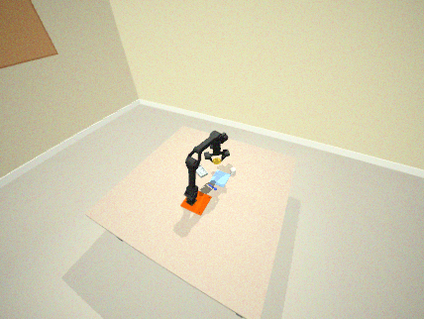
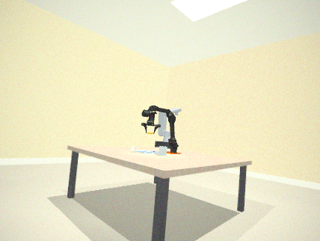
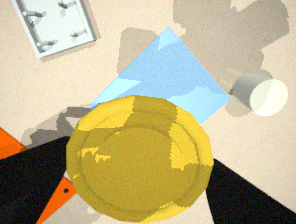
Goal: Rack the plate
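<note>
The dish rack lies 30 mm behind my gripper tip, 150 mm to the left of it and 160 mm below it. From my gripper tip the other things lie so: yellow plate (10 mm above); then white cup (120 mm ahead, 90 mm to the right, 160 mm below).
</note>
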